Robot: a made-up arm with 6 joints. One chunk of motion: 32 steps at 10 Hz.
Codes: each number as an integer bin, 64 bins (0 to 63) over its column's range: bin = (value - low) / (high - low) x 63, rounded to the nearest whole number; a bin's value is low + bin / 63 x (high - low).
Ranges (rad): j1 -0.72..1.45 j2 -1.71..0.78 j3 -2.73..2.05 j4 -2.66..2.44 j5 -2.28..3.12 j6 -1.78..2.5
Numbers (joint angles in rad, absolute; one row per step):
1: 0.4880 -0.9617 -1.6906 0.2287 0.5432 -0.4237
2: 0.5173 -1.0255 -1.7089 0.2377 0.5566 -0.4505
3: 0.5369 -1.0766 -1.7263 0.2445 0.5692 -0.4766
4: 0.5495 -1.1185 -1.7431 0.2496 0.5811 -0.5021
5: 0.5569 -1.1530 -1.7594 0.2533 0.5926 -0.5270
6: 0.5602 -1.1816 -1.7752 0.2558 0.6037 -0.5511
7: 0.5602 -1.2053 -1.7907 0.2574 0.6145 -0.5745
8: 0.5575 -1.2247 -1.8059 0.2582 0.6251 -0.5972
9: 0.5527 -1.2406 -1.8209 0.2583 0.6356 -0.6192
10: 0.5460 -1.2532 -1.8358 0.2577 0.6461 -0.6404
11: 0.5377 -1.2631 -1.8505 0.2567 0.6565 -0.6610
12: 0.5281 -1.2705 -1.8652 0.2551 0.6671 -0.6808
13: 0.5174 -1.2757 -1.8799 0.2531 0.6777 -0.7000
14: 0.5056 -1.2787 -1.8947 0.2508 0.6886 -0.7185
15: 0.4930 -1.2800 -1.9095 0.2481 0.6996 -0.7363
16: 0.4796 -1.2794 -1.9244 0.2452 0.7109 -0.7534
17: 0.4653 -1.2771 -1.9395 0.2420 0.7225 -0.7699
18: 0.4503 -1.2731 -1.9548 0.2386 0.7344 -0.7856
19: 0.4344 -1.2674 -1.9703 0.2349 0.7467 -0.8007
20: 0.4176 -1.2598 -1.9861 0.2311 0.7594 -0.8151
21: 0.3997 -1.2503 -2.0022 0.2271 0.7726 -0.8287
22: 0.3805 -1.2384 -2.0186 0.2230 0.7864 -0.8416
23: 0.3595 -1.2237 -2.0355 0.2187 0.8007 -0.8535
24: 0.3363 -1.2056 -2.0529 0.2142 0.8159 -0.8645
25: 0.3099 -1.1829 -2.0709 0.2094 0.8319 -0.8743
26: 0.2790 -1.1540 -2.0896 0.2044 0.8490 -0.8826
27: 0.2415 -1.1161 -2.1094 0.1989 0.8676 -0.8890
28: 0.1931 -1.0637 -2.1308 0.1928 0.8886 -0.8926
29: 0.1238 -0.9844 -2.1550 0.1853 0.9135 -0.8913
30: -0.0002 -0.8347 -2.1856 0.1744 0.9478 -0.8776
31: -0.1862 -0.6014 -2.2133 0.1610 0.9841 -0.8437
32: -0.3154 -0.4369 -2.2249 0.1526 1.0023 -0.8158
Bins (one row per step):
1: 35 19 14 36 33 20
2: 36 17 13 36 33 20
3: 36 16 13 36 33 19
4: 37 15 13 36 33 19
5: 37 14 13 36 34 18
6: 37 13 13 36 34 18
7: 37 13 12 36 34 18
8: 37 12 12 36 34 17
9: 37 12 12 36 34 17
10: 37 12 12 36 34 17
11: 37 11 12 36 34 16
12: 36 11 11 36 34 16
13: 36 11 11 36 35 16
14: 36 11 11 36 35 16
15: 35 11 11 36 35 15
16: 35 11 11 36 35 15
17: 34 11 10 36 35 15
18: 34 11 10 36 35 15
19: 34 11 10 36 35 14
20: 33 11 10 36 35 14
21: 33 12 10 36 36 14
22: 32 12 9 36 36 14
23: 31 12 9 36 36 14
24: 31 13 9 36 36 13
25: 30 13 9 35 36 13
26: 29 14 8 35 37 13
27: 28 15 8 35 37 13
28: 27 16 8 35 37 13
29: 24 18 8 35 37 13
30: 21 22 7 35 38 13
31: 15 28 7 35 38 14
32: 12 32 7 35 38 14

